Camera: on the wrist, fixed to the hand. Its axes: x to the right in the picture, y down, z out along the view.
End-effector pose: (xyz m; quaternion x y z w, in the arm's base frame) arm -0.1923 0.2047 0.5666 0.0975 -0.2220 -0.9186 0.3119
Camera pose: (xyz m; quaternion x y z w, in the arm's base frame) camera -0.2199 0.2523 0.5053 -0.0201 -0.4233 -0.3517 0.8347
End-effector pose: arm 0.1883 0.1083 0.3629 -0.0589 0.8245 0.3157 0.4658
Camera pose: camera 0.2002 0.0296 0.3417 0.6435 0.6690 0.3567 0.1055
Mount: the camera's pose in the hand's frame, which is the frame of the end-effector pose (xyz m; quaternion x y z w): -0.0051 -0.0770 -0.0288 0.2231 0.0005 0.7028 0.6754
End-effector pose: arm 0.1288 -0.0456 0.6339 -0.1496 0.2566 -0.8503 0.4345
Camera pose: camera 0.0670 0.0052 0.6536 0.1767 0.0890 -0.3263 0.9244
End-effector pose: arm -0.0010 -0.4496 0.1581 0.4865 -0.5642 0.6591 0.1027
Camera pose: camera 0.0391 -0.3968 0.2070 0.0454 0.5759 -0.6435 0.5022
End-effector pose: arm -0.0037 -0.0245 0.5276 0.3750 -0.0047 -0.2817 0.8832
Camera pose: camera -0.0397 -0.0461 0.4567 0.4472 -0.3291 0.4317 0.7109
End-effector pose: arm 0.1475 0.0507 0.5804 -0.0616 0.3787 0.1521 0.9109
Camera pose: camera 0.1497 -0.0299 0.5635 0.4277 0.3335 0.6584 0.5219
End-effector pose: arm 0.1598 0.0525 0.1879 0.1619 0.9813 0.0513 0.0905
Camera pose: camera 0.1352 -0.0238 0.2069 -0.8192 -0.5605 0.1206 0.0115
